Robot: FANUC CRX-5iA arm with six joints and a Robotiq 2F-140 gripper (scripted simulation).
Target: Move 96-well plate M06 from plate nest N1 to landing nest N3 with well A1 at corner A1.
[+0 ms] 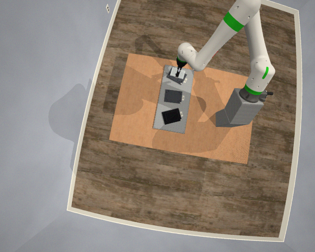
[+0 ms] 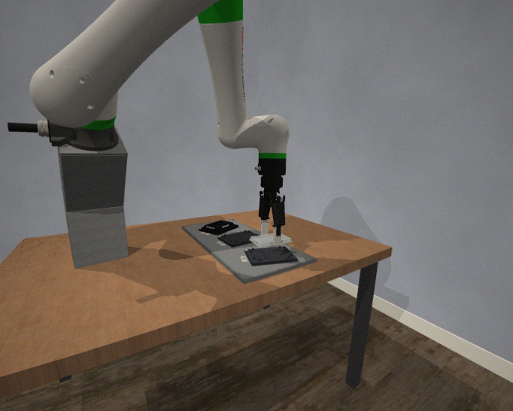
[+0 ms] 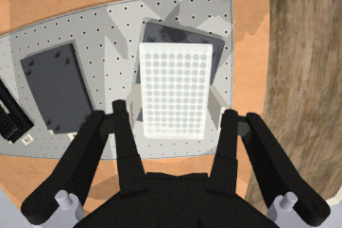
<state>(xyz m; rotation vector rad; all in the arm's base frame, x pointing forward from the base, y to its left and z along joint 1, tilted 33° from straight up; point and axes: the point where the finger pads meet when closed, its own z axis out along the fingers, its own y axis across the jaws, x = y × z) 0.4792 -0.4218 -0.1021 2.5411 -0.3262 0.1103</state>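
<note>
Right now my hand is 30 mm short of the dark landing nest N3, 210 mm to the right of it and 80 mm above it. Round my hand: dark plate nest N1 (80 mm below); then white 96-well plate M06 (20 mm below); then N1 label (90 mm behind, 40 mm to the left, 90 mm below).
</note>
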